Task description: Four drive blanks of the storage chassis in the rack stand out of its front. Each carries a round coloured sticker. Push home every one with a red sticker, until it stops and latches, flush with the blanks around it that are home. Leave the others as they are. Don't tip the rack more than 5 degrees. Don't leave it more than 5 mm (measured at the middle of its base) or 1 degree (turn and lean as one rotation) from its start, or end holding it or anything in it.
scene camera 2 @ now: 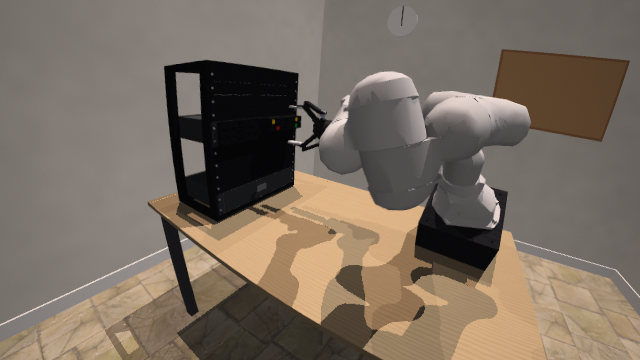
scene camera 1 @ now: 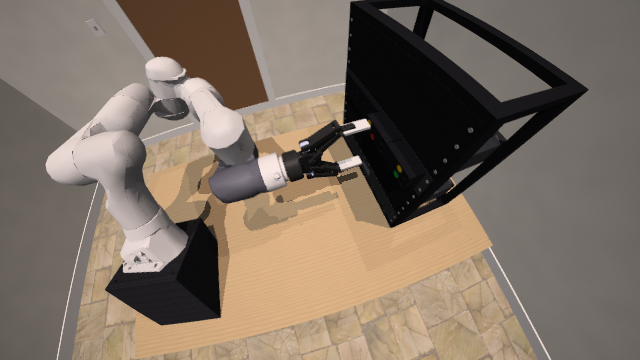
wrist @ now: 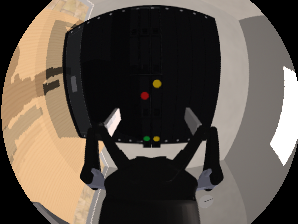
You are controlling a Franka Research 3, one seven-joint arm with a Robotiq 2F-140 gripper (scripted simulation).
Labels:
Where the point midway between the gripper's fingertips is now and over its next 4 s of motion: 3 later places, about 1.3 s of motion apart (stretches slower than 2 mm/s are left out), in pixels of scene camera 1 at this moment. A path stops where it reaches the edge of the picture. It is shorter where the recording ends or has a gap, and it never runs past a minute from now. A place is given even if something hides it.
My gripper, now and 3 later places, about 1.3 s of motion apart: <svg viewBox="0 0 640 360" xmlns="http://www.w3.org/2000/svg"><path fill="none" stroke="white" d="M363 143L386 186L395 181L359 144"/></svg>

